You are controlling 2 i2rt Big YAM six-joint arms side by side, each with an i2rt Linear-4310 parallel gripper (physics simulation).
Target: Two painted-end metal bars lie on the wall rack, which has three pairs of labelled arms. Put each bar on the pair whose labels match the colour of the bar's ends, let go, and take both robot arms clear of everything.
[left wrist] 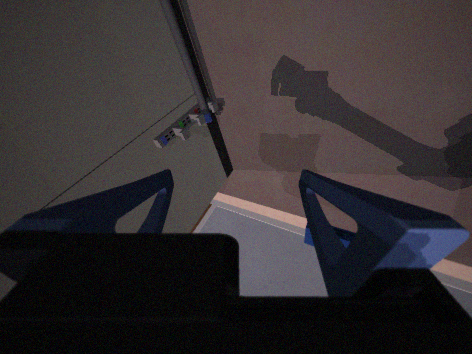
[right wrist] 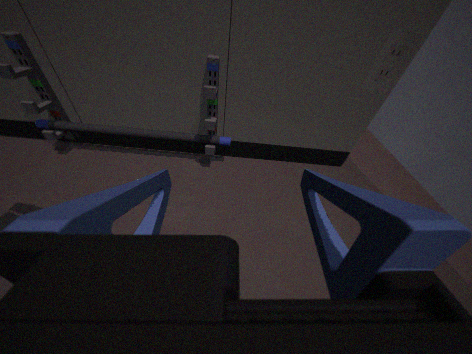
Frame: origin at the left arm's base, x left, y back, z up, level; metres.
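Seen in the pictures: left gripper, fingertip midpoint: point(left wrist: 236, 176); right gripper, fingertip midpoint: point(right wrist: 235, 176).
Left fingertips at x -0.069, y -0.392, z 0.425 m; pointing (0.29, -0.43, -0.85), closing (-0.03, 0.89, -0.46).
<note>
A point is followed by its place in that frame.
The wall rack point(left wrist: 181, 133) point(right wrist: 213, 80) shows its uprights with blue, green and red labels and short arms. A grey bar point(left wrist: 188, 60) {x 0.019, y -0.709, z 0.083 m} point(right wrist: 135, 132) {x -0.051, y -0.731, z 0.085 m} with blue ends lies across the arms by the red labels, the row nearest the fingers in the right wrist view. A second bar cannot be made out; the other arms I see look bare. My left gripper point(left wrist: 236, 176) {x -0.069, y -0.392, z 0.425 m} is open and empty, apart from the rack and bar. My right gripper point(right wrist: 235, 176) {x -0.388, y -0.483, z 0.279 m} is open and empty, with the rack and bar beyond its fingertips.
A pale grey panel with a light rim point(left wrist: 260, 212) lies below the rack in the left wrist view, with a blue piece point(left wrist: 311, 237) partly behind a finger. A dark strip point(right wrist: 300, 154) {x -0.500, y -0.906, z 0.034 m} runs along the wall's edge. Arm shadows fall on the brownish surface point(left wrist: 240, 60) {x 0.023, y -0.596, z 0.000 m}.
</note>
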